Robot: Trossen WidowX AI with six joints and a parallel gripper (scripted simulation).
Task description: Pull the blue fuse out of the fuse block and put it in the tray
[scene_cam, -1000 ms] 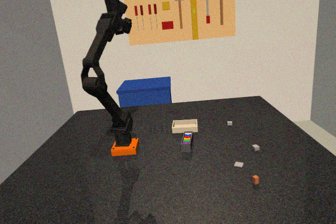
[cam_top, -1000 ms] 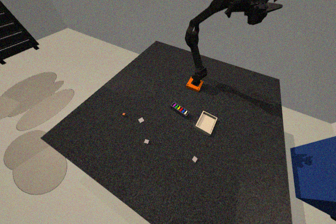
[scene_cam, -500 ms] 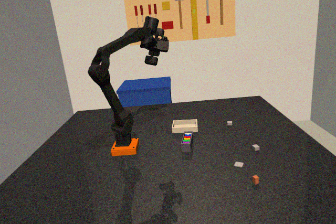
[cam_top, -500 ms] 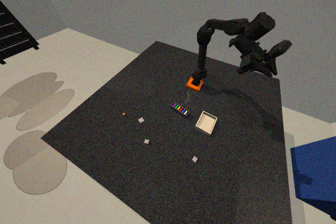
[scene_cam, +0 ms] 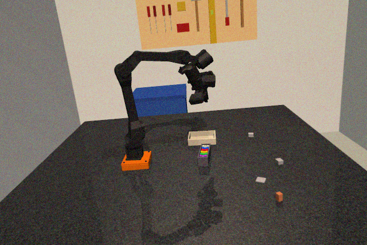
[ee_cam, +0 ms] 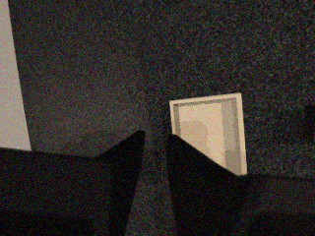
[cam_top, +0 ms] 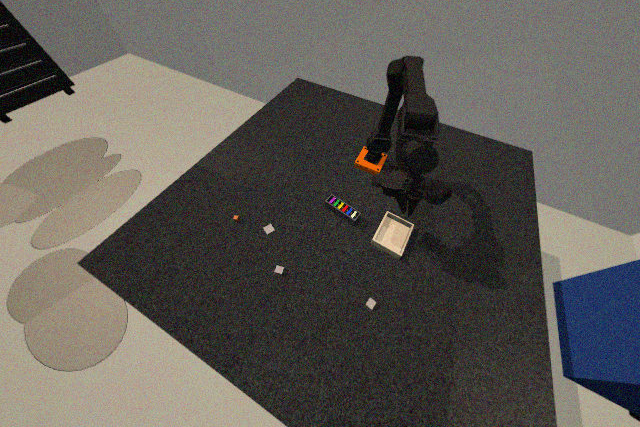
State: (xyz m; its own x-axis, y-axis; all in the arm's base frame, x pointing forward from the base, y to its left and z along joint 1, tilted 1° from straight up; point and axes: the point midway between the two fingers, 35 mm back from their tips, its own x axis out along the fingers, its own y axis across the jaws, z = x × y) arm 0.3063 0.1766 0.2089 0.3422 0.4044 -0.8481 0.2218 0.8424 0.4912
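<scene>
Now: gripper tip 2 cm past the blue fuse, 16 cm to the left of it and 18 cm above it. The rest, counted from my gripper tip: red fuse: 2 cm behind, 18 cm to the right, 18 cm below; then white fuse: 2 cm behind, 14 cm to the right, 18 cm below.
</scene>
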